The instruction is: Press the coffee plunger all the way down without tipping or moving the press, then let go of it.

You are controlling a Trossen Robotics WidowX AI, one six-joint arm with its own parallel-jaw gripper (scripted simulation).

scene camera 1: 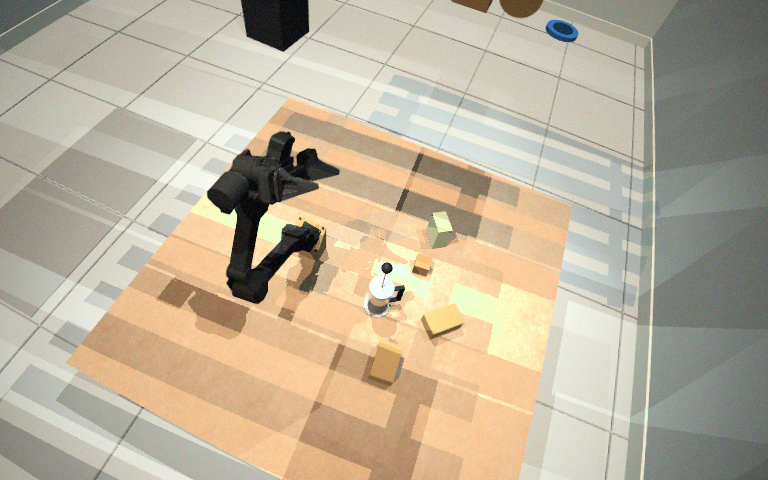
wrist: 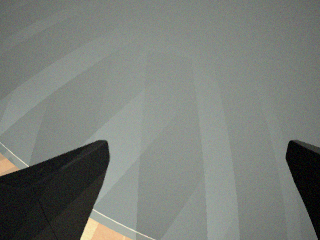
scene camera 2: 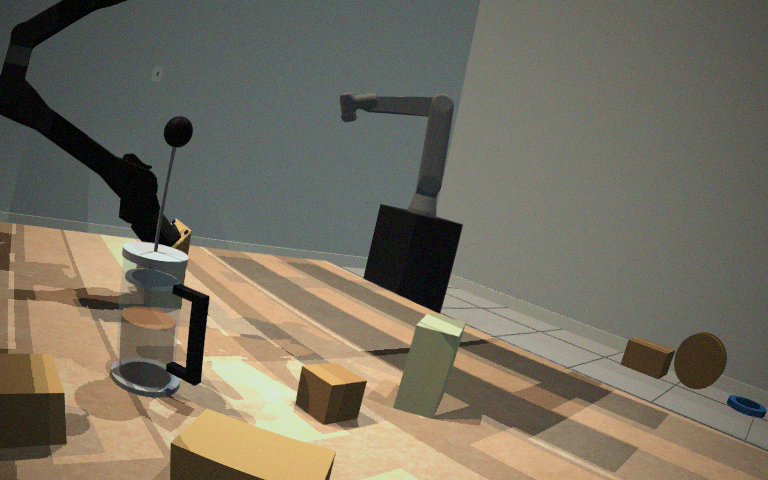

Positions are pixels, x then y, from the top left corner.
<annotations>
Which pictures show my gripper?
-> Scene camera 1 and the wrist view only.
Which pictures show the glass coffee press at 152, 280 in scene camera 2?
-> Scene camera 1 and scene camera 2 only.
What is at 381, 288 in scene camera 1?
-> A glass coffee press.
</annotations>
